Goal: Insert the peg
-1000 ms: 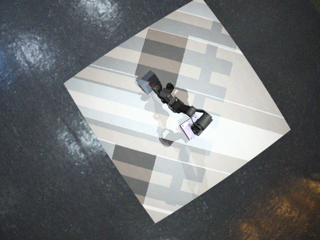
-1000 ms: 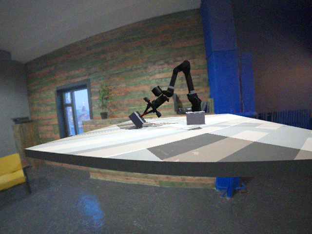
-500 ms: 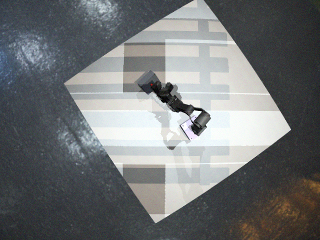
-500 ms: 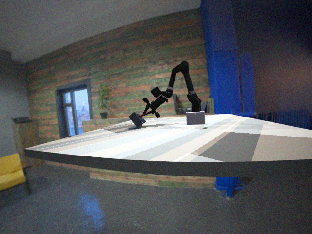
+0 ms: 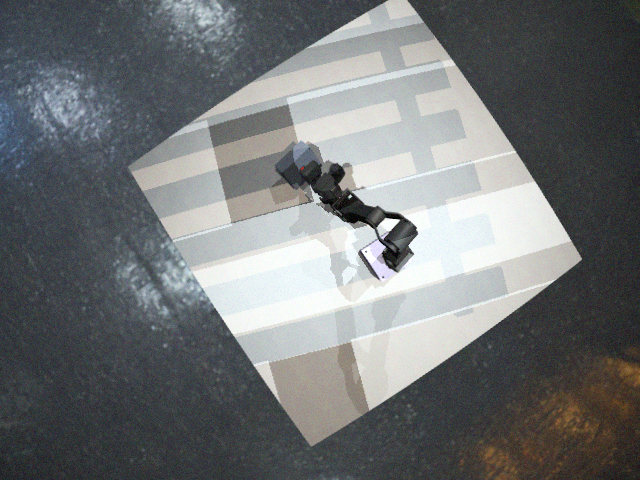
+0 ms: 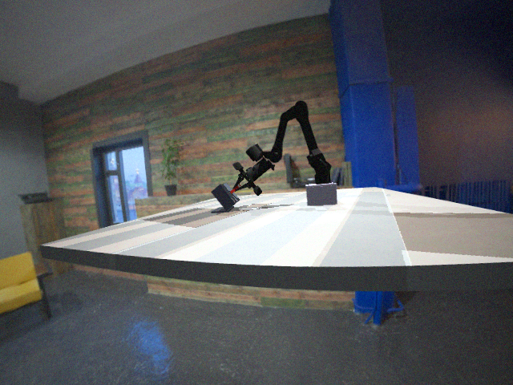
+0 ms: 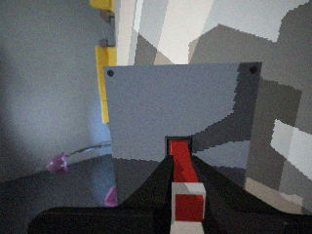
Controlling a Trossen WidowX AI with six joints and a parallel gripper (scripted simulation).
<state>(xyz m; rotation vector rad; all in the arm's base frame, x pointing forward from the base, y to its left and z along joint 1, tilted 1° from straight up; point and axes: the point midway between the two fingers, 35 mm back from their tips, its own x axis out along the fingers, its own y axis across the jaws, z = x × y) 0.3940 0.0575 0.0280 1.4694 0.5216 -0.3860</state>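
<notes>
My gripper tip is now 40 mm short of the grey-blue sloped panel and 30 mm above it. Round my gripper tip: red square peg: 10 mm behind, 10 mm above.
</notes>
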